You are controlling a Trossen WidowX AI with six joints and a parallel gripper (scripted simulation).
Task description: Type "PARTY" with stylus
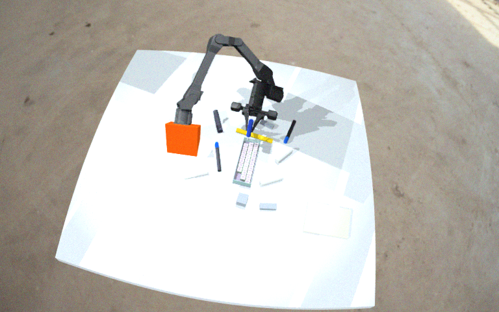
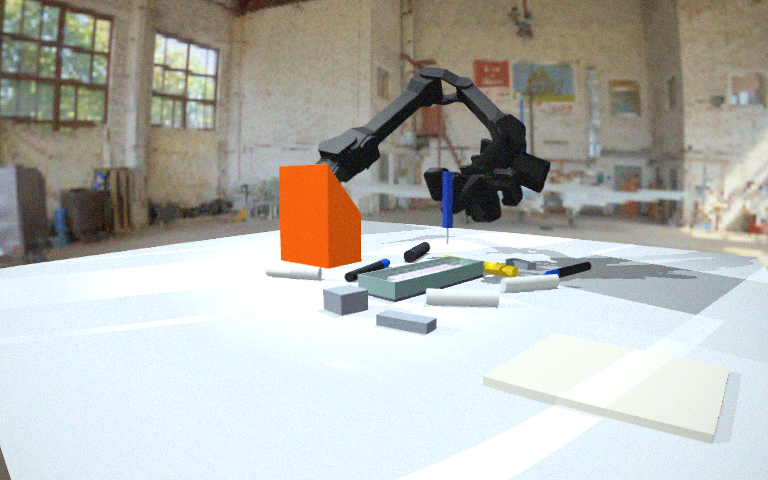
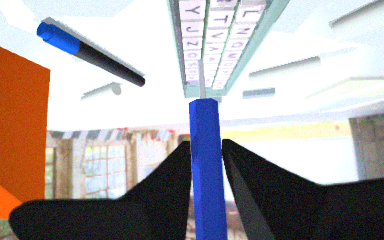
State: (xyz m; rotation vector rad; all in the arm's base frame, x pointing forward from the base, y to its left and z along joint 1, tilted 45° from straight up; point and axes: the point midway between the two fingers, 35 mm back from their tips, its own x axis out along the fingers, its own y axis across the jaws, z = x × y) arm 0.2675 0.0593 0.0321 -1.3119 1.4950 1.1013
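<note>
My gripper tip is now 30 mm short of the yellow marker, 60 mm to the right of it and 100 mm above it. The rest, counted from my gripper tip: dark marker (130 mm behind, 110 mm to the left, 90 mm below); then blue stylus (10 mm below); then pale flat pad (350 mm ahead, 300 mm to the right, 100 mm below).
</note>
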